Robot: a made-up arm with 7 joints. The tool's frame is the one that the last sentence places. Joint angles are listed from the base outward.
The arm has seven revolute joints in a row. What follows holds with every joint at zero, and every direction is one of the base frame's. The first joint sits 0.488 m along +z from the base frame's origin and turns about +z. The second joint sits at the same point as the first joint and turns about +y. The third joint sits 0.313 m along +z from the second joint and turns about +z. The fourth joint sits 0.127 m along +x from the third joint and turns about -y. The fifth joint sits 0.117 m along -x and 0.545 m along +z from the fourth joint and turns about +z. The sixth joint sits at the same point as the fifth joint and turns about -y. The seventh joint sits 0.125 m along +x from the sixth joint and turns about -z. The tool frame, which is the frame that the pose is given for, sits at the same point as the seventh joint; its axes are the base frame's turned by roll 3.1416, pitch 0 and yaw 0 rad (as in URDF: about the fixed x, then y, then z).
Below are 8 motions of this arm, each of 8 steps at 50 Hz.
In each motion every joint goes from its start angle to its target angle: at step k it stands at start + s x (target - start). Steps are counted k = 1, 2, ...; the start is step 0. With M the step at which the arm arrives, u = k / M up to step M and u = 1 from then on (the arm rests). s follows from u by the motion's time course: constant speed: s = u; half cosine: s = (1 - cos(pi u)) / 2; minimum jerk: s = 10 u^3 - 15 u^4 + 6 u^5.
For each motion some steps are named. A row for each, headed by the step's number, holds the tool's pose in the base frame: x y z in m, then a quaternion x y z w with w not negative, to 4 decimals.
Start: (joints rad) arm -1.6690 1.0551 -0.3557 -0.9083 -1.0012 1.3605 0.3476
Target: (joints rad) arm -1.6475 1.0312 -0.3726 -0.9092 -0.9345 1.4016 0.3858
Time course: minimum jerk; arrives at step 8
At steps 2, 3, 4, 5, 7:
2: -0.3183 -0.9429 0.4131 0.3435 -0.6786 -0.5906 0.2696
3: -0.3156 -0.9443 0.4174 0.3440 -0.6831 -0.5841 0.2718
4: -0.3121 -0.9462 0.4231 0.3446 -0.6890 -0.5754 0.2746
5: -0.3086 -0.9480 0.4288 0.3452 -0.6948 -0.5667 0.2774
7: -0.3045 -0.9500 0.4355 0.3457 -0.7015 -0.5565 0.2805

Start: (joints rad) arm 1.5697 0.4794 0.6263 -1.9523 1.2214 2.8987 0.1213
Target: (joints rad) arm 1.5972 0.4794 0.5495 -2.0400 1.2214 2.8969 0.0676
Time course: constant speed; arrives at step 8
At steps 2, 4, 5, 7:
2: -0.3201 0.6867 0.3927 -0.8429 -0.3541 0.2790 0.2938
4: -0.3111 0.6826 0.3792 -0.8466 -0.3584 0.2714 0.2850
5: -0.3065 0.6804 0.3725 -0.8483 -0.3605 0.2676 0.2806
7: -0.2972 0.6759 0.3594 -0.8518 -0.3646 0.2602 0.2716

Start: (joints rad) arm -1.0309 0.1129 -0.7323 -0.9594 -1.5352 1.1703 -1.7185
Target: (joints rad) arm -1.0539 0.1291 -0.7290 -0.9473 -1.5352 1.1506 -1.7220
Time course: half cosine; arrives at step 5
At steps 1, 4, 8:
1: -0.1194 -0.6548 1.2223 -0.6871 0.3242 0.6480 0.0533
4: -0.1256 -0.6562 1.2203 -0.6827 0.3332 0.6472 0.0635
8: -0.1264 -0.6564 1.2200 -0.6822 0.3343 0.6471 0.0647

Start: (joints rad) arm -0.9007 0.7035 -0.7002 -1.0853 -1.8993 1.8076 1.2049
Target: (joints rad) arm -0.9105 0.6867 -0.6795 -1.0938 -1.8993 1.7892 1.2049
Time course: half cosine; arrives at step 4
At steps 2, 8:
2: 0.2175 -0.9328 0.6979 0.2231 -0.3587 -0.1079 0.9000
8: 0.2163 -0.9323 0.7007 0.2205 -0.3640 -0.1083 0.8984

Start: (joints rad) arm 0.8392 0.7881 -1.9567 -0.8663 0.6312 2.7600 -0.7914
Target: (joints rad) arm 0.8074 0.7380 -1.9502 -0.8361 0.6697 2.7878 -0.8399
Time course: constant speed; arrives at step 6
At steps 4, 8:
4: 0.5619 0.0557 1.2698 0.5312 0.1573 0.5575 0.6183
8: 0.5511 0.0459 1.2770 0.5254 0.1540 0.5620 0.6200

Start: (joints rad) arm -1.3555 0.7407 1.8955 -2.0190 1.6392 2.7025 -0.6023
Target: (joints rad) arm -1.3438 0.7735 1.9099 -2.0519 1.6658 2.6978 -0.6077
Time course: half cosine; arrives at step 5
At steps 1, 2, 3, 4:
1: 0.6975 0.1407 0.6807 -0.6048 0.2089 -0.1303 0.7574
2: 0.6943 0.1461 0.6781 -0.6027 0.2090 -0.1231 0.7602
3: 0.6903 0.1526 0.6748 -0.6002 0.2091 -0.1142 0.7635
4: 0.6869 0.1579 0.6723 -0.5981 0.2092 -0.1070 0.7662

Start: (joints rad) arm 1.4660 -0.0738 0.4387 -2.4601 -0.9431 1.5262 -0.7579
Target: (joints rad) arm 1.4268 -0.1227 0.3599 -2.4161 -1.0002 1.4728 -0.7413
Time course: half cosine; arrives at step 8
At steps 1, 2, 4, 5, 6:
1: -0.2010 0.6137 0.3974 0.0319 0.8177 -0.0817 0.5689
2: -0.1932 0.6184 0.4031 0.0402 0.8159 -0.0806 0.5711
4: -0.1670 0.6327 0.4220 0.0672 0.8095 -0.0773 0.5781
5: -0.1525 0.6397 0.4324 0.0819 0.8056 -0.0757 0.5818
6: -0.1400 0.6453 0.4414 0.0944 0.8022 -0.0744 0.5849

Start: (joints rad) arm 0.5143 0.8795 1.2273 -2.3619 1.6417 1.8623 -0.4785
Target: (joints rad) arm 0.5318 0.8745 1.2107 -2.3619 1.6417 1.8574 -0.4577
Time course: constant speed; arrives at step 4
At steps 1, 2, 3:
1: -0.2156 0.5945 0.2344 -0.4700 -0.1257 0.7820 0.3896
2: -0.2161 0.5936 0.2326 -0.4711 -0.1246 0.7832 0.3863
3: -0.2166 0.5927 0.2308 -0.4722 -0.1234 0.7843 0.3829

